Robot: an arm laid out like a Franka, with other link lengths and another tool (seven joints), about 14 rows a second.
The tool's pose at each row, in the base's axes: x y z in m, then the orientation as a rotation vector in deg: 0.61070 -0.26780 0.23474 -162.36 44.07 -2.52; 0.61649 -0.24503 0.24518 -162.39 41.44 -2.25; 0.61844 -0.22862 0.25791 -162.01 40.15 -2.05; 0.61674 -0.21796 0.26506 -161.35 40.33 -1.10; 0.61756 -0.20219 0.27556 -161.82 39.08 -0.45; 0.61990 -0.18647 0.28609 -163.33 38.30 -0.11; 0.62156 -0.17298 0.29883 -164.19 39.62 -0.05; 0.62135 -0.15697 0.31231 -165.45 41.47 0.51; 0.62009 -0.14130 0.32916 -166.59 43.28 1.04; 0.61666 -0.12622 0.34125 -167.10 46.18 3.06; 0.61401 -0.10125 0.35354 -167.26 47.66 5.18; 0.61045 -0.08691 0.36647 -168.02 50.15 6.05; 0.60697 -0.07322 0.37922 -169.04 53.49 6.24; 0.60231 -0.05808 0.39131 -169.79 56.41 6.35
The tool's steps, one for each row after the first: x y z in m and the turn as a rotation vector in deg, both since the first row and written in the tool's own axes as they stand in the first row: -0.00672 -0.02421 -0.00545 0.56 -0.52 -1.69; -0.01360 -0.04162 -0.01465 1.17 -0.90 -2.45; -0.02061 -0.05122 -0.01977 1.59 -1.66 -2.15; -0.02810 -0.06707 -0.02701 1.32 -2.14 -3.01; -0.03425 -0.08364 -0.03415 0.01 -2.10 -3.76; -0.03992 -0.09845 -0.04394 -1.10 -1.77 -3.05; -0.04849 -0.11460 -0.05413 -2.80 -1.59 -2.04; -0.05789 -0.13063 -0.06776 -4.38 -1.42 -1.05; -0.06874 -0.14411 -0.07703 -5.92 -2.19 0.83; -0.08390 -0.16636 -0.08456 -6.85 -3.27 1.87; -0.09451 -0.17932 -0.09480 -8.38 -3.26 3.32; -0.10472 -0.19174 -0.10498 -10.27 -2.64 5.18; -0.11666 -0.20466 -0.11434 -11.81 -2.08 6.79
